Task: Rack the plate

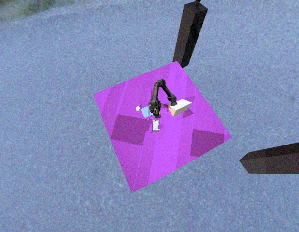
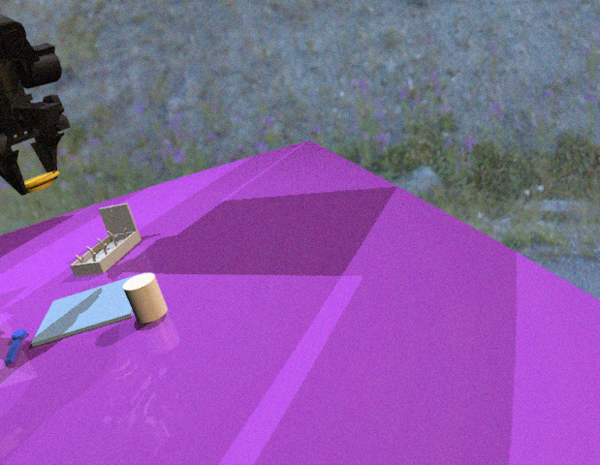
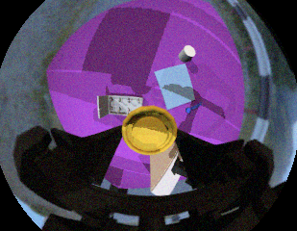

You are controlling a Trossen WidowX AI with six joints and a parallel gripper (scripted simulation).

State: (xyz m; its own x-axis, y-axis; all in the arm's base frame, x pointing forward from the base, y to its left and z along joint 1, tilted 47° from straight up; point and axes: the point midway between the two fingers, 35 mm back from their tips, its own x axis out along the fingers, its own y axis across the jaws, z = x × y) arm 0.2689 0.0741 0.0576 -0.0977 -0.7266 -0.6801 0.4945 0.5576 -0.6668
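My gripper tip is 16 cm above the dish rack, 8 cm to the right of it and 5 cm short of it. The rest, counted from my gripper tip: light blue board 18 cm below, 14 cm to the right, 3 cm ahead; then yellow plate 1 cm above; then blue spoon 18 cm below, 17 cm to the right, 8 cm behind.
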